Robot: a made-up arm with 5 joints.
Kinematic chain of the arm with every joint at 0, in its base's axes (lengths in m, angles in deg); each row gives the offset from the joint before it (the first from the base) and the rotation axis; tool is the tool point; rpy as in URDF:
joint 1: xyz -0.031 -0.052 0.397 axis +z
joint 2: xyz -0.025 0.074 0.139 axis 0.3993 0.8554 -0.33
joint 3: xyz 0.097 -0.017 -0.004 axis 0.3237 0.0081 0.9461
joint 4: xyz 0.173 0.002 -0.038 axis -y
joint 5: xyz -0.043 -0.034 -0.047 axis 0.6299 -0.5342 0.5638
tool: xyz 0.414 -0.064 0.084 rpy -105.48 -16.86 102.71
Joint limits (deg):
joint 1: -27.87..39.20
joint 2: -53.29..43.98
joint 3: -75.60..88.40
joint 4: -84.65..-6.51
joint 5: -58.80..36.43
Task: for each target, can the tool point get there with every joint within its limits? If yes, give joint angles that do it. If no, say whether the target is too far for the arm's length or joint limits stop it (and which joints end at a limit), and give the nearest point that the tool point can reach.
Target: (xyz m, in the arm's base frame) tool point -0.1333 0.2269 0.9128
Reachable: no: joint limits stop it (at a limit: joint 1, joint 2, joint 4, joint 5) | nearest point -0.0164 0.4260 0.9668 | short by 0.237 m
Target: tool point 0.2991 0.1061 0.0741
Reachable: yes | joints -22.09 23.11 52.59 -63.58 -30.33
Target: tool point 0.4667 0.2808 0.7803
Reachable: yes | joints 11.76 -38.75 5.53 -24.46 17.82
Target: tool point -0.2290 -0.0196 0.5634
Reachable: no: joint limits stop it (at a limit: joint 2, joint 3, joint 4, joint 5) | nearest point -0.4383 0.0146 0.4744 | short by 0.230 m
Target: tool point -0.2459 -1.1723 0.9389
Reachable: no: too far | nearest point -0.0786 -0.5471 0.7181 | short by 0.684 m
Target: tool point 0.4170 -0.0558 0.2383
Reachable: yes | joints -8.61 -15.80 38.47 -73.84 -41.37
